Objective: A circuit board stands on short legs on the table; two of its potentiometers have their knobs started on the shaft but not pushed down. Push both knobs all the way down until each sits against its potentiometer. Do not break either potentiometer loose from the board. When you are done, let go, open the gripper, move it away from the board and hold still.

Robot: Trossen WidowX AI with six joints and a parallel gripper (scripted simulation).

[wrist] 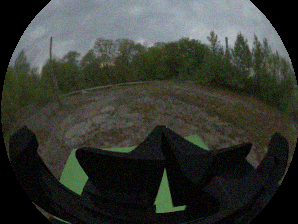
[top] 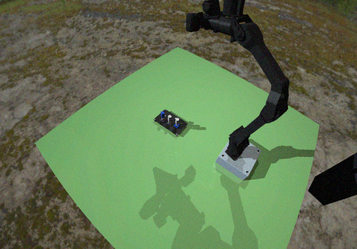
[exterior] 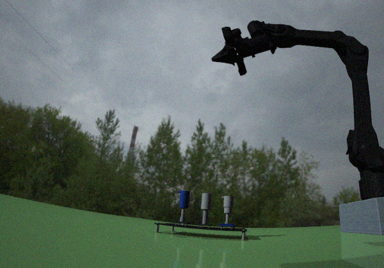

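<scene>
My gripper tip is now 480 mm above the grey knob, 110 mm to the right of it and 100 mm past it. From my gripper tip the other things lie so: blue knob: 470 mm below, 150 mm to the left, 20 mm behind.
</scene>
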